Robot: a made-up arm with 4 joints. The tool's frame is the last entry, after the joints.
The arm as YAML. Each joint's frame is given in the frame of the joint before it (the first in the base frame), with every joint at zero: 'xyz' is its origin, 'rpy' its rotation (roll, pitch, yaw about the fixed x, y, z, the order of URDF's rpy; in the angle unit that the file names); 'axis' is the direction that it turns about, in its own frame. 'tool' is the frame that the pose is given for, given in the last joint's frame.
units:
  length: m
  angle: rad
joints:
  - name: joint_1
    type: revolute
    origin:
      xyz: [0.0, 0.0, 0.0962]
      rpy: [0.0, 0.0, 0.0]
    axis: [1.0, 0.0, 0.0]
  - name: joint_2
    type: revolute
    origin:
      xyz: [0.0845, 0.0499, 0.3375]
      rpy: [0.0, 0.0, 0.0]
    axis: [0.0, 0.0, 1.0]
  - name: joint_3
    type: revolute
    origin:
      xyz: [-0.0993, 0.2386, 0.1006]
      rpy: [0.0, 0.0, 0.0]
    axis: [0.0, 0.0, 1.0]
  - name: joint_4
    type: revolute
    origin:
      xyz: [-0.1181, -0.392, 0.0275]
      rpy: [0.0, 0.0, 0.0]
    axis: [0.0, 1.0, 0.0]
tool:
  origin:
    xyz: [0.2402, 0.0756, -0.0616]
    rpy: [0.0, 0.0, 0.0]
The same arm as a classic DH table. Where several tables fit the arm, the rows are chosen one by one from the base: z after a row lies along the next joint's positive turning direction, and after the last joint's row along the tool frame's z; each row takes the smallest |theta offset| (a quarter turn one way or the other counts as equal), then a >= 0, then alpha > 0; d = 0 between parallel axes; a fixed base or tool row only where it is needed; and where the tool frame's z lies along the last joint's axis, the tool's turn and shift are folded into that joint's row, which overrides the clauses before.
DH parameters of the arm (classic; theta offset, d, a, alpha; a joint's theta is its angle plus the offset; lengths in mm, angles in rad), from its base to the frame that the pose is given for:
base (fixed): 1.5708 96.2 0.0 1.5708
joint_1: 0.0000 84.5 49.9 -1.5708
joint_2: 0.3944 0.0 258.4 0.0000
joint_3: 1.1764 465.6 118.1 1.5708
joint_4: 0.0000 -316.4 -240.2 -1.5708
tool (fixed): 3.1416 -61.6 0.0 0.0000

